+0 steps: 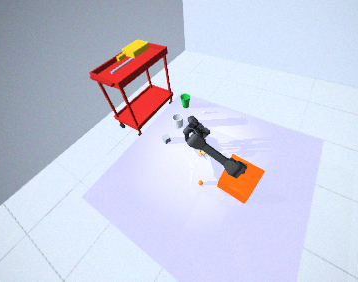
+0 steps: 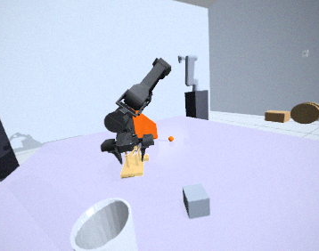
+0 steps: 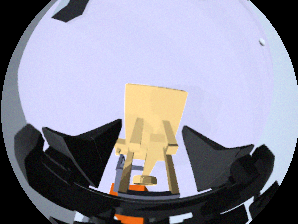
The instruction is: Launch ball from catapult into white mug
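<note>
Right now my gripper tip is 27 cm to the right of the orange ball, 17 cm past it and 2 cm above it. From my gripper tip the other things lie so: wooden catapult (6 cm behind, 4 cm to the left, 2 cm above); then grey cube (25 cm ahead, 9 cm to the left, 1 cm below); then white mug (27 cm ahead, 10 cm to the right, 1 cm below).
</note>
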